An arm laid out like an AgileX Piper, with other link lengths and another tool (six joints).
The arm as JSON. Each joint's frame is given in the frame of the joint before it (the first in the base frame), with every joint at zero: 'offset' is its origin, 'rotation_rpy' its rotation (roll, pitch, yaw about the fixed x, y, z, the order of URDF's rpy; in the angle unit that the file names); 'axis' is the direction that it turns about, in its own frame. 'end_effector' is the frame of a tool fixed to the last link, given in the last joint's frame.
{
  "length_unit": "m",
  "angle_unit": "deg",
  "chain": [
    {
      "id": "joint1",
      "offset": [
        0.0,
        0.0,
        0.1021
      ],
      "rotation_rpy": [
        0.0,
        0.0,
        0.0
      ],
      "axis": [
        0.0,
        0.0,
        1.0
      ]
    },
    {
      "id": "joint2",
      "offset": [
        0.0,
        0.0,
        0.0
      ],
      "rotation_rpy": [
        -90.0,
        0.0,
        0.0
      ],
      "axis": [
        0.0,
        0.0,
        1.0
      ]
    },
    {
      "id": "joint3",
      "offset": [
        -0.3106,
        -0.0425,
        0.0
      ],
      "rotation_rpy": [
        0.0,
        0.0,
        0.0
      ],
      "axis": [
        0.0,
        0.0,
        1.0
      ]
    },
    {
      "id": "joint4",
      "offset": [
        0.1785,
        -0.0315,
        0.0
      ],
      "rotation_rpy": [
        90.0,
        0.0,
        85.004
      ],
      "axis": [
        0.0,
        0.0,
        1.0
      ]
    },
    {
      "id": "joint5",
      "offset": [
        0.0,
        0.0,
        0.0
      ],
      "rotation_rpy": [
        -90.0,
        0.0,
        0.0
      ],
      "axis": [
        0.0,
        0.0,
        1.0
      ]
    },
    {
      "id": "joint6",
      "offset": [
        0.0,
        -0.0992,
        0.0
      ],
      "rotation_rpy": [
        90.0,
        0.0,
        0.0
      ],
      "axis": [
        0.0,
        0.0,
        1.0
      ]
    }
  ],
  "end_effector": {
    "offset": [
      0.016,
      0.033,
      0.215
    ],
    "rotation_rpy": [
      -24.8,
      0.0,
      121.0
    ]
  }
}
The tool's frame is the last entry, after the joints.
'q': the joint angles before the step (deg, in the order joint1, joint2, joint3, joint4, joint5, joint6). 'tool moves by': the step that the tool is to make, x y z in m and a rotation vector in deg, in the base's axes. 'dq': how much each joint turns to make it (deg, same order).
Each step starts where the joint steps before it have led.
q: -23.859 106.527 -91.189 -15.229 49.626 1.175
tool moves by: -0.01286 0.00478 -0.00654 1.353 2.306 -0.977
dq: 0.001 0.000 0.000 0.325 2.800 0.239
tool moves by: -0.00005 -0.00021 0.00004 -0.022 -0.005 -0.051
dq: -0.001 0.000 0.000 -0.050 0.000 0.068
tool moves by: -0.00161 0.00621 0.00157 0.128 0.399 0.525
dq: 0.757 -0.463 0.002 -0.001 0.909 0.002
